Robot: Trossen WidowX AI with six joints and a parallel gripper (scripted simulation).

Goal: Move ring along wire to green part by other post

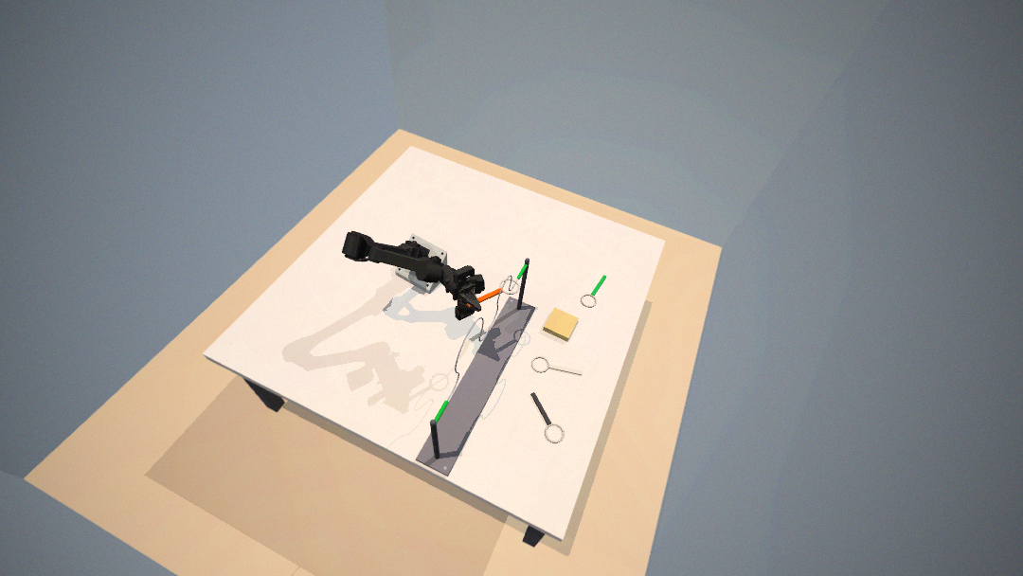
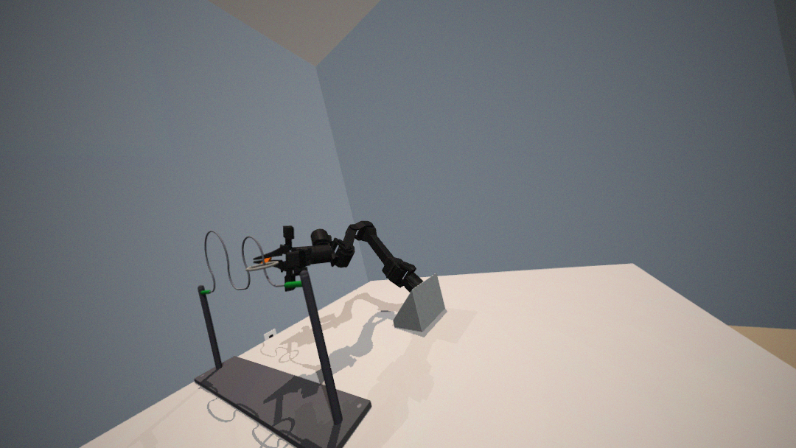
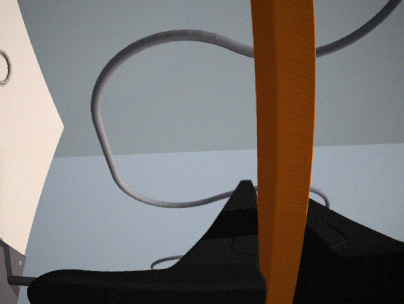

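Now: gripper tip 90 mm to the right of the ring with orange handle, 10 mm short of it and 10 mm above it. Round my gripper tip: white-handled ring: 340 mm below, 230 mm ahead, 130 mm to the left; then black-handled ring: 340 mm below, 300 mm ahead, 50 mm to the right; then tan block: 330 mm below, 300 mm to the left, 180 mm ahead.
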